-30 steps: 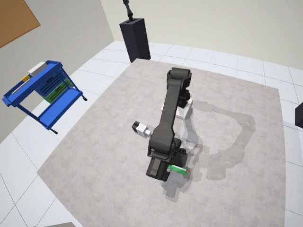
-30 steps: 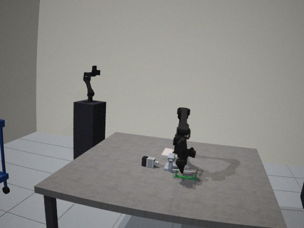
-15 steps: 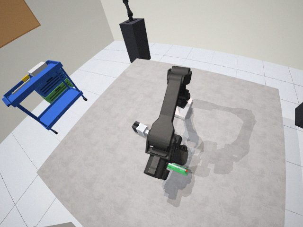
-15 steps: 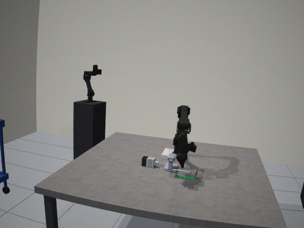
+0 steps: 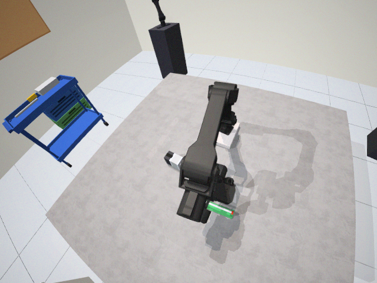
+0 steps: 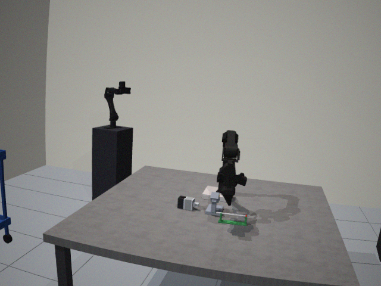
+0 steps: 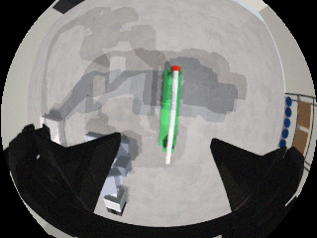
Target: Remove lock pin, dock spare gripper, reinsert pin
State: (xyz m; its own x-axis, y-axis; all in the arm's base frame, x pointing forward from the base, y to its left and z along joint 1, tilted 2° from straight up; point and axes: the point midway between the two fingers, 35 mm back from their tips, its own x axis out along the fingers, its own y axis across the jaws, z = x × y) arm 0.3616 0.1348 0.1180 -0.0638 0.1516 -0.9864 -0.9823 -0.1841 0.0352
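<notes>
My gripper tip is now 24 cm to the left of the spare gripper, 8 cm above it and 7 cm past it. Also, from my gripper tip: mount: 10 cm to the right, 8 cm behind, 5 cm below; then green cradle: 8 cm below, 2 cm to the left.
</notes>
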